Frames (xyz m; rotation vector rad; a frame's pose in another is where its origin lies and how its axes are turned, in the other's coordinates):
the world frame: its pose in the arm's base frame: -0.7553 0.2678 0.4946 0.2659 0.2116 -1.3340
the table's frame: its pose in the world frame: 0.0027 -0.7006 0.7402 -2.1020 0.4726 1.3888
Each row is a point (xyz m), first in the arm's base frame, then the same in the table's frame.
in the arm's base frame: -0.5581 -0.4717 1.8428
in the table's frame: -0.5643 -1.0303 0.0656
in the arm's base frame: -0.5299 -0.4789 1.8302
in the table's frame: -0.5482 -1.0568 0.0723
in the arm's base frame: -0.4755 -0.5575 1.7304
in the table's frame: -0.4371 -1.1270 0.0296
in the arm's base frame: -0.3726 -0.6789 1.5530
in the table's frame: -0.2405 -1.2490 -0.0273
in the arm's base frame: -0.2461 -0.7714 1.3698
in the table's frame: -0.0379 -1.3782 -0.0475
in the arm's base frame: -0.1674 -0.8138 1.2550
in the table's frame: 0.0877 -1.4516 -0.0466
